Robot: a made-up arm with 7 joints. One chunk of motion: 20 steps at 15 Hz.
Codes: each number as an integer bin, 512 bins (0 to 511) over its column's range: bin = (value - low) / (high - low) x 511, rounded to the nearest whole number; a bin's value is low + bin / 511 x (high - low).
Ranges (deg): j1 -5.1..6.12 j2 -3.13..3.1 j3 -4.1..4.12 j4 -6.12..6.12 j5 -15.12..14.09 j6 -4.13..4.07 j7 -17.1..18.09
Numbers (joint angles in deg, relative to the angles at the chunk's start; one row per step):
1: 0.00 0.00 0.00 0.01 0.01 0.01 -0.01
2: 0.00 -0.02 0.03 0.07 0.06 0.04 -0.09
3: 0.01 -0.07 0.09 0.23 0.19 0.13 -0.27
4: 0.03 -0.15 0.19 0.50 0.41 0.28 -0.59
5: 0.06 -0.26 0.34 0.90 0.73 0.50 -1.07
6: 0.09 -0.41 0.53 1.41 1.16 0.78 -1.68
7: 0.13 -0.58 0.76 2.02 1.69 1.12 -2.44
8: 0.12 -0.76 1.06 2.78 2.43 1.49 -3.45
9: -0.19 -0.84 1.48 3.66 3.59 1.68 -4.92
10: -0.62 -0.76 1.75 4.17 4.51 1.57 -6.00
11: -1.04 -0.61 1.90 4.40 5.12 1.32 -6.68
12: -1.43 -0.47 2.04 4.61 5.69 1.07 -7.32
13: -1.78 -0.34 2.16 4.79 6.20 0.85 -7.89
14: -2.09 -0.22 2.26 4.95 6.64 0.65 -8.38
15: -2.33 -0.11 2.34 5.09 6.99 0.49 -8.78
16: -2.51 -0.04 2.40 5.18 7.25 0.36 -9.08
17: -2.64 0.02 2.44 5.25 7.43 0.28 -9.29
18: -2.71 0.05 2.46 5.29 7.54 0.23 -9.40
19: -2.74 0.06 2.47 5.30 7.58 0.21 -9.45
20: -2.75 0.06 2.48 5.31 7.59 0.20 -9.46
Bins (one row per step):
1: 232 257 255 256 265 258 248
2: 232 255 257 258 266 260 247
3: 233 251 260 265 268 265 244
4: 234 244 267 276 272 275 240
5: 235 235 276 293 277 289 233
6: 236 223 288 314 285 306 224
7: 238 209 302 340 294 327 213
8: 238 194 321 372 307 350 198
9: 224 188 347 408 327 362 177
10: 204 194 364 430 343 355 161
11: 185 207 373 439 354 340 151
12: 167 218 382 448 364 324 142
13: 151 229 389 455 373 310 134
14: 137 239 395 462 381 298 127
15: 126 248 400 468 387 288 121
16: 118 253 404 472 391 280 116
17: 112 258 407 475 394 275 113
18: 109 261 408 476 396 272 112
19: 107 262 408 477 397 270 111
20: 107 262 409 477 397 270 111

